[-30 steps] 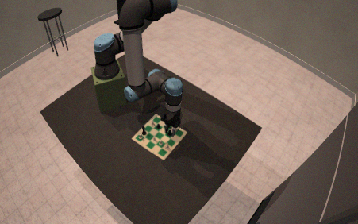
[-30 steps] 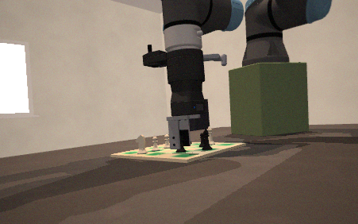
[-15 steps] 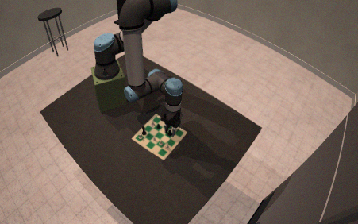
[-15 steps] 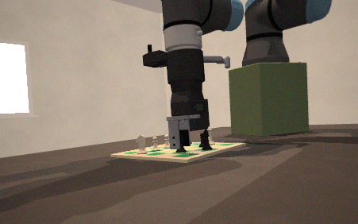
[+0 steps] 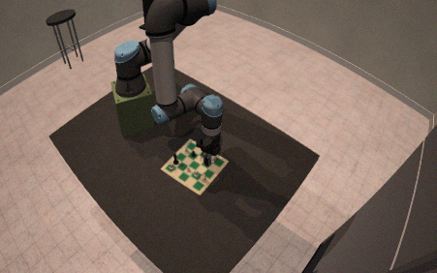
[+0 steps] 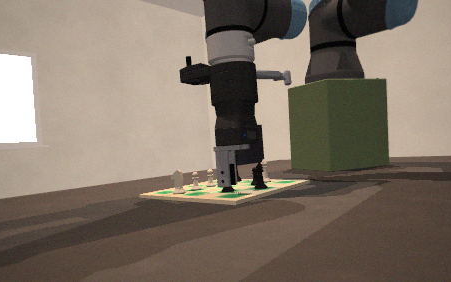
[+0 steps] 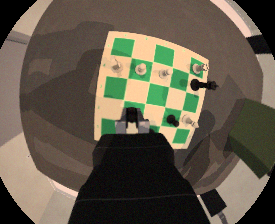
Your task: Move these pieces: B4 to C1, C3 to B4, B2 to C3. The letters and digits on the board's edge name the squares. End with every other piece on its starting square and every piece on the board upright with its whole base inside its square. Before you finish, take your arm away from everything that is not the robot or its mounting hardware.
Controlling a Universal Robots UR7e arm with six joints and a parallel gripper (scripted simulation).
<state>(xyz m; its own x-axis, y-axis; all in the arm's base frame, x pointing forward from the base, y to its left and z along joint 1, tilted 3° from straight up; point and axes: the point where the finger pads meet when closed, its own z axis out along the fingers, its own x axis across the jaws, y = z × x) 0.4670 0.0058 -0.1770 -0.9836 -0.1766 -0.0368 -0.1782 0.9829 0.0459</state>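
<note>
Right now the cream chessboard is 40 mm behind my hand, 40 mm to the right of it and 30 mm below it.
</note>
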